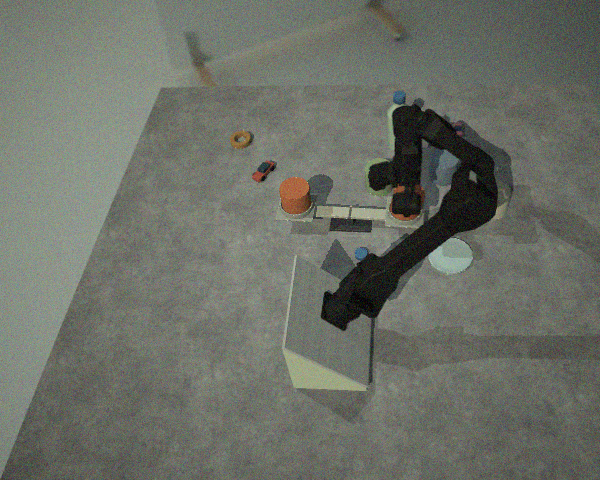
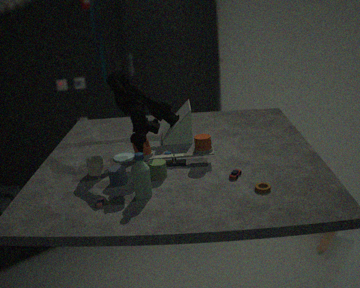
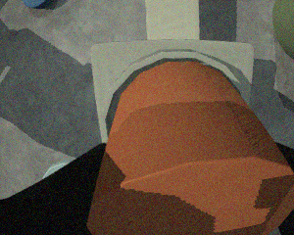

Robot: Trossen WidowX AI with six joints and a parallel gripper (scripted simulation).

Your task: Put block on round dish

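Right now the grey block is 1 cm below my gripper tip. Round my gripper tip: small balance (13 cm to the left, 3 cm below); then pale blue round dish (9 cm behind, 10 cm to the right, 7 cm below); then blue cap (10 cm behind, 10 cm to the left, 6 cm below).
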